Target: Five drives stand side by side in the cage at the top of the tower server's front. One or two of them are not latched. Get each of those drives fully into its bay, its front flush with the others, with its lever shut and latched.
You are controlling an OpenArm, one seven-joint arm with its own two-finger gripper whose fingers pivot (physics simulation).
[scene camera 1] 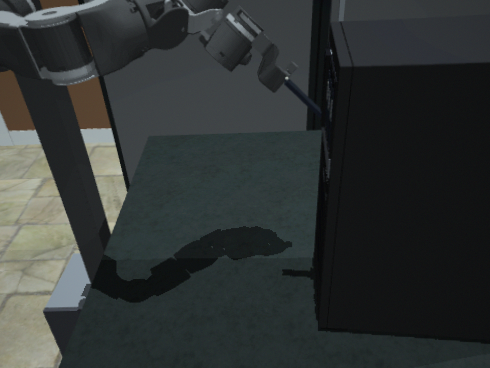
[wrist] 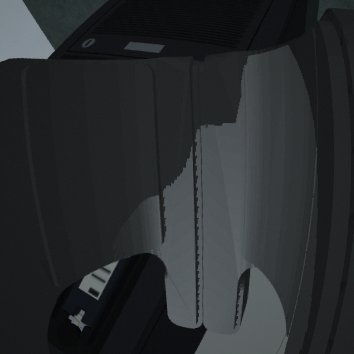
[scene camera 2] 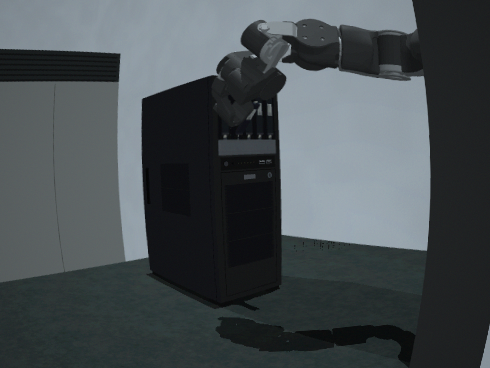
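The black tower server (scene camera 1: 410, 190) (scene camera 2: 182, 150) (wrist: 185, 25) stands upright. In the second scene view, a drive (scene camera 2: 270, 122) at the right of its top cage shows; the arm covers the upper parts of those on the left. One open lever (scene camera 1: 303, 96) slants up and out from the cage. My gripper (scene camera 1: 293, 67) (wrist: 217, 197) is shut and empty, with its finger right by the lever's outer end; whether they touch is unclear. In the wrist view a drive's label (wrist: 99, 281) and metal latch (wrist: 77, 320) show past the fingers; the fingers hide most of the cage.
The tower stands on the dark green table top (scene camera 1: 225, 185) (scene camera 2: 100, 320). A grey plate (scene camera 2: 247, 147) runs below the cage, with a front panel (scene camera 2: 247, 163) under it. A grey cabinet (scene camera 2: 60, 175) is at the left. The dark robot post (scene camera 1: 60, 150) stands beside the table.
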